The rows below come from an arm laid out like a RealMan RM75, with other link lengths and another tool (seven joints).
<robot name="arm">
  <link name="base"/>
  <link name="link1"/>
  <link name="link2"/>
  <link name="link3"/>
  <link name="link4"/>
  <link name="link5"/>
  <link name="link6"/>
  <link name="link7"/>
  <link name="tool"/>
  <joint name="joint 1" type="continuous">
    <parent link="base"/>
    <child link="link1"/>
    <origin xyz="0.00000 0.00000 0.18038" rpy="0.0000 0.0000 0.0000"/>
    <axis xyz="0 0 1"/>
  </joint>
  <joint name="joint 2" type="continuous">
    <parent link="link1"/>
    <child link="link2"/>
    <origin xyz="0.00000 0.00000 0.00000" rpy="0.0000 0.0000 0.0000"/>
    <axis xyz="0 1 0"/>
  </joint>
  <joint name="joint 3" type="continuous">
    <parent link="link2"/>
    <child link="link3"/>
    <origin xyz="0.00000 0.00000 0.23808" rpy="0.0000 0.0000 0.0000"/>
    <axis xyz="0 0 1"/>
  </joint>
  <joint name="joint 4" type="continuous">
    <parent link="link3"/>
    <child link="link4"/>
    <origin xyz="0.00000 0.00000 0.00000" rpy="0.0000 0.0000 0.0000"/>
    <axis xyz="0 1 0"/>
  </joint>
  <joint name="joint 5" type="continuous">
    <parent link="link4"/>
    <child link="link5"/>
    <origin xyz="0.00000 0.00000 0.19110" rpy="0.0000 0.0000 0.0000"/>
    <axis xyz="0 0 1"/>
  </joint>
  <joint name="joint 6" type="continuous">
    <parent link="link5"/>
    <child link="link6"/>
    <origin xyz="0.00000 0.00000 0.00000" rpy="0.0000 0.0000 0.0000"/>
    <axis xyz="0 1 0"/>
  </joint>
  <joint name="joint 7" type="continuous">
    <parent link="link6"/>
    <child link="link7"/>
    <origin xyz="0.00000 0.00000 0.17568" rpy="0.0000 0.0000 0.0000"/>
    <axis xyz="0 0 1"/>
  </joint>
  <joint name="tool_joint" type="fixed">
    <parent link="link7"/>
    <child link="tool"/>
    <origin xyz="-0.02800 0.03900 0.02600" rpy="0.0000 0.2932 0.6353"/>
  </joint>
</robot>
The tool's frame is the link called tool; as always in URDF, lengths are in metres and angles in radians. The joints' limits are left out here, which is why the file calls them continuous.
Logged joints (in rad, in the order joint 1, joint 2, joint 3, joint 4, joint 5, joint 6, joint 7), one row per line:
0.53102 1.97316 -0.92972 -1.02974 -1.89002 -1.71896 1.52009
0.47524 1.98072 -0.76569 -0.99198 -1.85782 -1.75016 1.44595
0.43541 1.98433 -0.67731 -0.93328 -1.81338 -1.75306 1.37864
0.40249 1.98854 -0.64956 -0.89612 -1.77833 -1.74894 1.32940
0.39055 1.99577 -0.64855 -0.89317 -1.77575 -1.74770 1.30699
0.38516 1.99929 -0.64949 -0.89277 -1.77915 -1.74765 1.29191
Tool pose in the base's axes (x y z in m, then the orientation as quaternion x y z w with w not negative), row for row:
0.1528 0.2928 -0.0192 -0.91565 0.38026 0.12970 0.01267
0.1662 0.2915 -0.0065 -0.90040 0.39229 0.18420 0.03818
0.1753 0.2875 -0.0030 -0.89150 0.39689 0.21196 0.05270
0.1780 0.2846 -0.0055 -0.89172 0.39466 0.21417 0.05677
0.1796 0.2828 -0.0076 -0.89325 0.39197 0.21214 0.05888
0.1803 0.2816 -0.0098 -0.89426 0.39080 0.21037 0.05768
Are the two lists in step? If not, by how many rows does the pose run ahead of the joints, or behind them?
The pose runs 1 row ahead of the joints: the pose in row i belongs to the joints in row i + 1.
